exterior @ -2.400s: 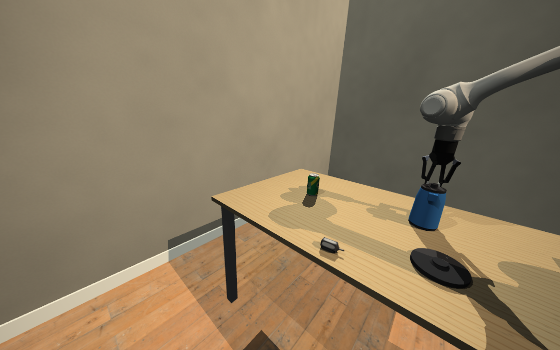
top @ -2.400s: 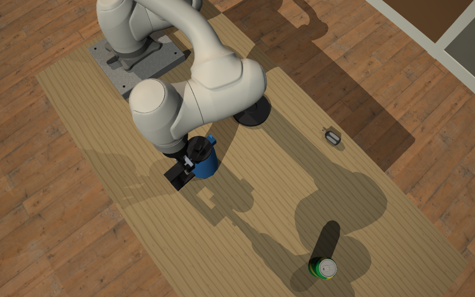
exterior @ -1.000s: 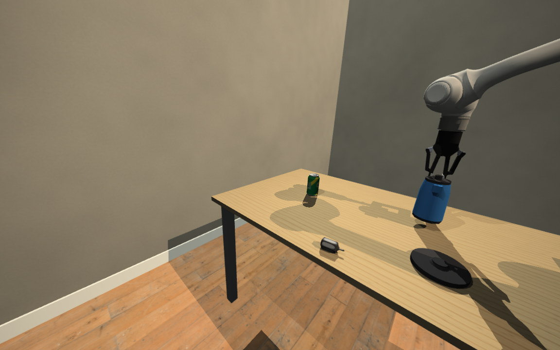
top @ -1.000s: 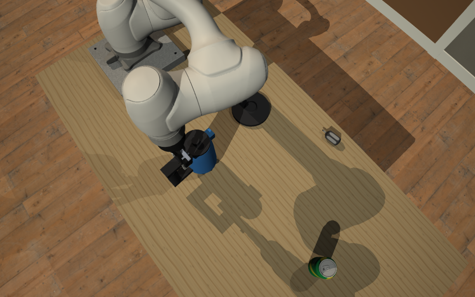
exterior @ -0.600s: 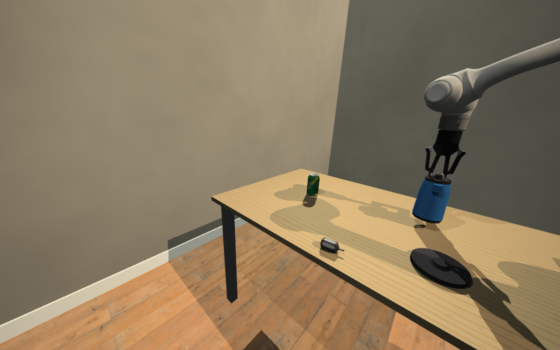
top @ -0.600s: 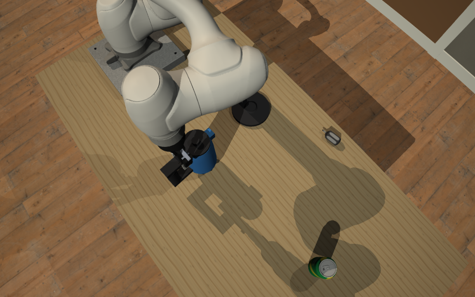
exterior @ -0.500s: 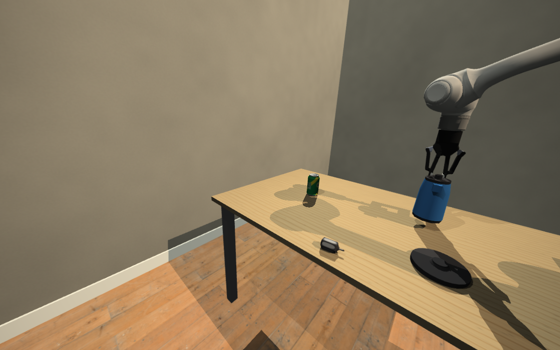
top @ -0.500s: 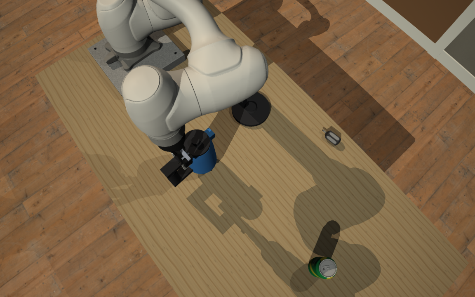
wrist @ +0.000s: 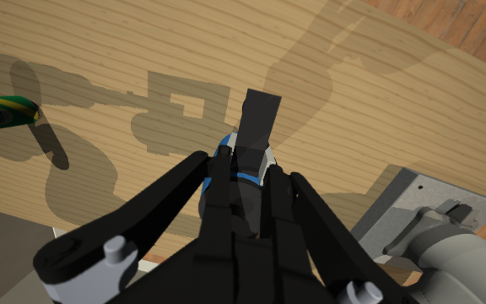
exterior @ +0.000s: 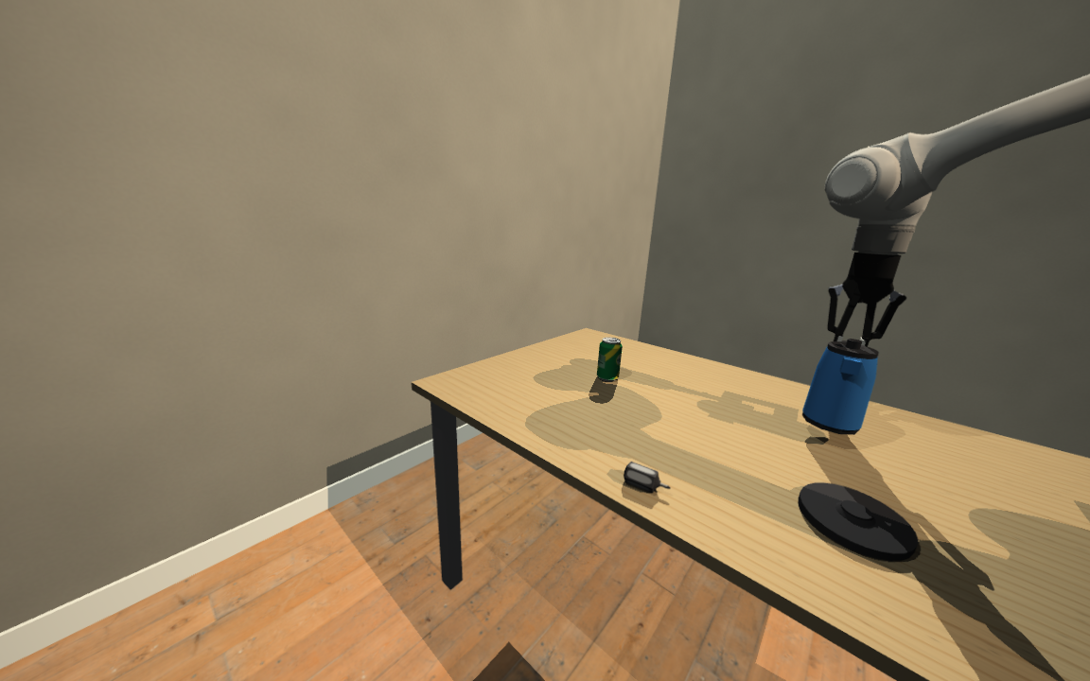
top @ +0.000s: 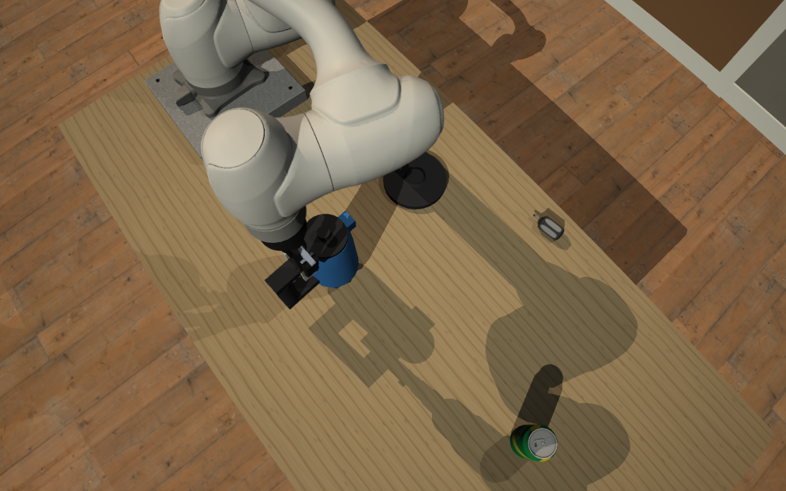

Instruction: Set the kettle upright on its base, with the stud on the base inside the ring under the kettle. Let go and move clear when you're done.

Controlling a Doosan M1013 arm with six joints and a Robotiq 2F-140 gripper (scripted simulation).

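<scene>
The blue kettle is 3 cm to the left of my hand and 6 cm below it. From my hand the other things lie so: green soda can 53 cm ahead, 11 cm to the left, 13 cm below; then round black base 5 cm behind, 35 cm to the left, 18 cm below; then small dark object 24 cm ahead, 49 cm to the left, 18 cm below.
</scene>
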